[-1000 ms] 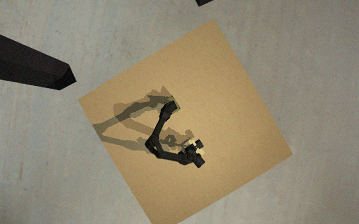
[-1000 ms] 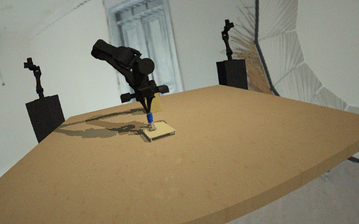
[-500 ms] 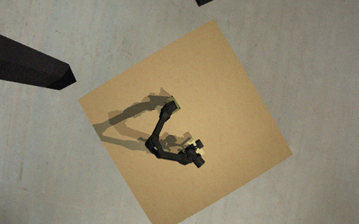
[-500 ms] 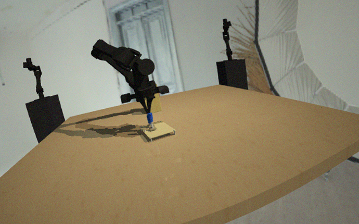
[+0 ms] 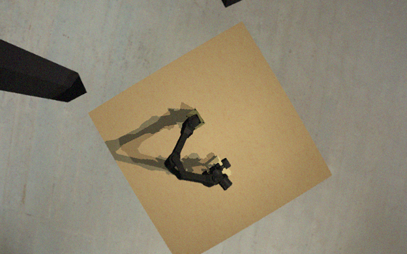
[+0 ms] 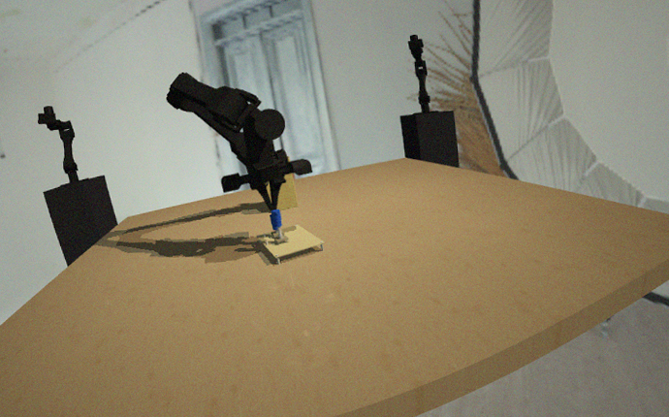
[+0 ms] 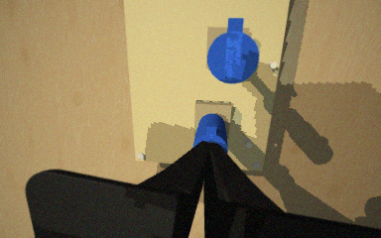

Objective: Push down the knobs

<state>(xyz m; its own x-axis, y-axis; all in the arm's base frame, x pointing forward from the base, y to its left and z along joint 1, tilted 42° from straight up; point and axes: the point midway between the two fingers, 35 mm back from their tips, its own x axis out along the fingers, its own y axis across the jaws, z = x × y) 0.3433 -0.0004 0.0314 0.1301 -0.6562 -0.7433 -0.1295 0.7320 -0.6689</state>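
My gripper tip is 5 cm short of the blue knob and 1 cm to the right of it.
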